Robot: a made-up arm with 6 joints. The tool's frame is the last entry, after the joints.
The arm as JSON. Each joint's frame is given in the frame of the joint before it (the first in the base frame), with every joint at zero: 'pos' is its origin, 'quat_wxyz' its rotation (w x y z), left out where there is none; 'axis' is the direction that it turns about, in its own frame. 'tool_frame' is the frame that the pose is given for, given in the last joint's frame.
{
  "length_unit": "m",
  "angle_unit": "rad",
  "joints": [
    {
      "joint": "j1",
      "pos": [
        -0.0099,
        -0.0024,
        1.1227
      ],
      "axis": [
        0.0,
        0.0,
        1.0
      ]
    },
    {
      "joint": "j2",
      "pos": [
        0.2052,
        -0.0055,
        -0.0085
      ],
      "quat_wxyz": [
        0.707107,
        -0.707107,
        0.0,
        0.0
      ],
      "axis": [
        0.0,
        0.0,
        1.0
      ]
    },
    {
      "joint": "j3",
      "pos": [
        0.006,
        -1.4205,
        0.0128
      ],
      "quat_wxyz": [
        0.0,
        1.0,
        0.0,
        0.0
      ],
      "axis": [
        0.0,
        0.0,
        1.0
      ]
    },
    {
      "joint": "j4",
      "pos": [
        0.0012,
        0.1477,
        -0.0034
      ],
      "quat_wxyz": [
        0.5,
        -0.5,
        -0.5,
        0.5
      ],
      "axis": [
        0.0,
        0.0,
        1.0
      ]
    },
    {
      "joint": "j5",
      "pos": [
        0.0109,
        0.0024,
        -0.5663
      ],
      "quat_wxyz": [
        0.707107,
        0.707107,
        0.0,
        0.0
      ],
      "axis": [
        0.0,
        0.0,
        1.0
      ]
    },
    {
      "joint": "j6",
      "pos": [
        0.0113,
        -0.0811,
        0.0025
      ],
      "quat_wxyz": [
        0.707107,
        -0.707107,
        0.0,
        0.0
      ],
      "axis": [
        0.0,
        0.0,
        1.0
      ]
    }
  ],
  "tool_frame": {
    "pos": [
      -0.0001,
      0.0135,
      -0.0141
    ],
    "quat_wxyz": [
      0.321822,
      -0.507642,
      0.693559,
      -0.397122
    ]
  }
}
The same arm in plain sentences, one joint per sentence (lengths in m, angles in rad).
The arm has six revolute joints in a row. What follows holds with every joint at zero, and every direction is one of the base frame's.
The first joint is mounted 0.0099 m along -x and 0.0024 m along -y and 1.1227 m along +z from the base frame's origin and turns about +z.
The second joint is mounted 0.2052 m along +x and 0.0055 m along -y and 0.0085 m along -z from the first joint and turns about +y.
The third joint is mounted 0.006 m along +x and 0.0128 m along +y and 1.4205 m along +z from the second joint and turns about -y.
The fourth joint is mounted 0.0012 m along +x and 0.0034 m along +y and 0.1477 m along +z from the third joint and turns about -x.
The fifth joint is mounted 0.5663 m along +x and 0.0024 m along +y and 0.0109 m along +z from the fourth joint and turns about -y.
The sixth joint is mounted 0.0811 m along +x and 0.0025 m along -y and 0.0113 m along +z from the fifth joint and turns about -x.
The tool frame, which is the frame that the pose is given for, is mounted 0.0141 m along +x and 0.0135 m along +y and 0.0001 m along -z from the sixth joint; its axes are the base frame's turned by roll -0.4858, pitch 0.2811 and yaw -1.5258 rad (as in URDF: about the fixed x, then y, then z).

